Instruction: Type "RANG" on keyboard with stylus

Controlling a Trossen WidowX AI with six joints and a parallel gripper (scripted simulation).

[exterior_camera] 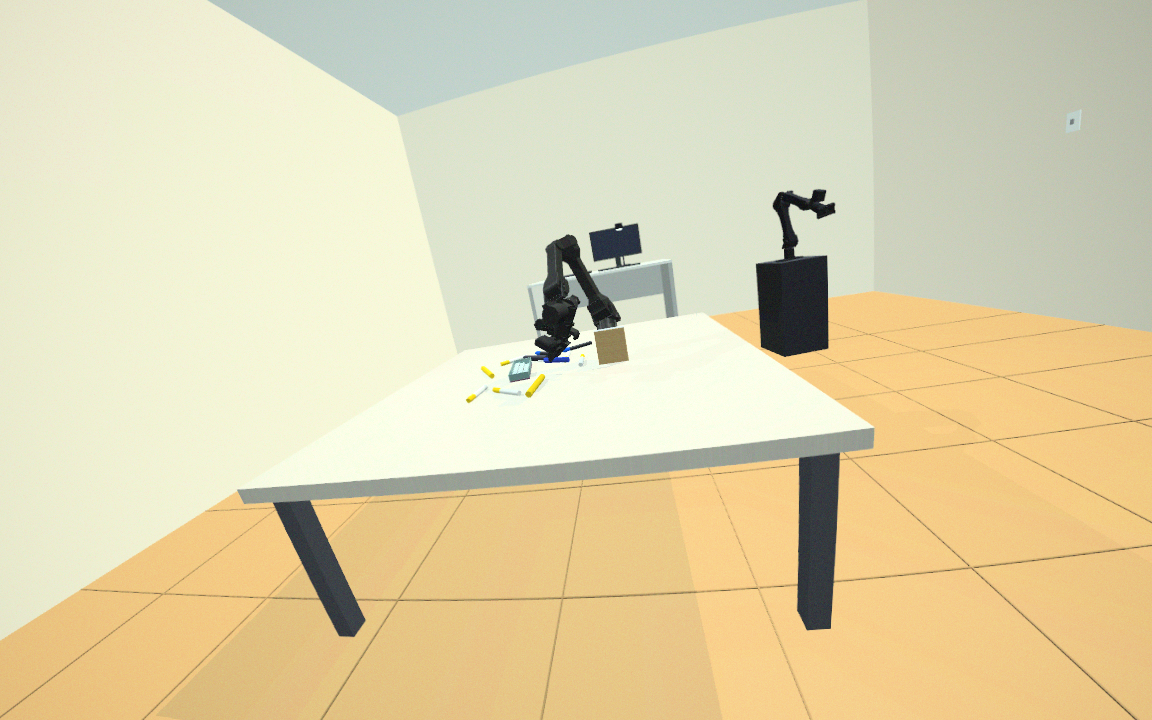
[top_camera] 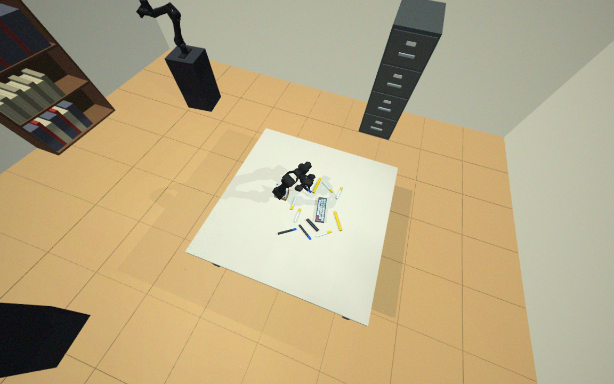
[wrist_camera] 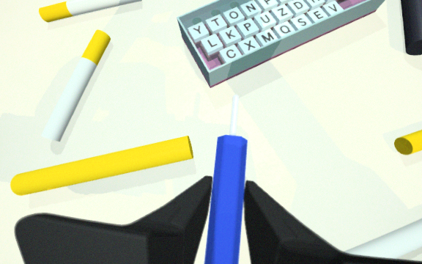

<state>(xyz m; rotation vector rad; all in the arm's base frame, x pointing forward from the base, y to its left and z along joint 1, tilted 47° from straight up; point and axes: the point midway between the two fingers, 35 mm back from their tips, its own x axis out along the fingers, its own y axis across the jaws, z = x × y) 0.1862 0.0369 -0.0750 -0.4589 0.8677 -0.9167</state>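
The grey stylus tip is 40 mm ahead of my gripper tip and 20 mm to the right of it. Round my gripper tip: yellow marker 90 mm to the left, 50 mm below, 50 mm ahead; then blue stylus 10 mm to the right, 10 mm ahead.
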